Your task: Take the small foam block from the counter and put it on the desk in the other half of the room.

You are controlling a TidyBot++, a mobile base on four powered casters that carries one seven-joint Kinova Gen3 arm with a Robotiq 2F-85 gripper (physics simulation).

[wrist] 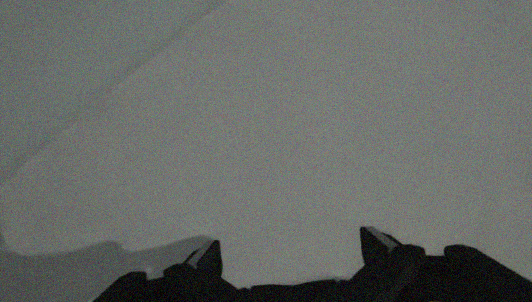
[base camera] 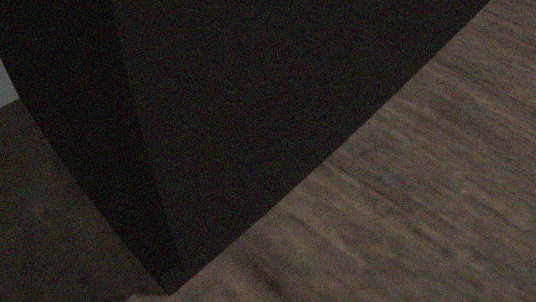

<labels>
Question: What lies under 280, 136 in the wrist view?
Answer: A counter.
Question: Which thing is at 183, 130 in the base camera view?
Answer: A counter.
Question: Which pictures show my gripper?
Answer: The wrist view only.
</labels>
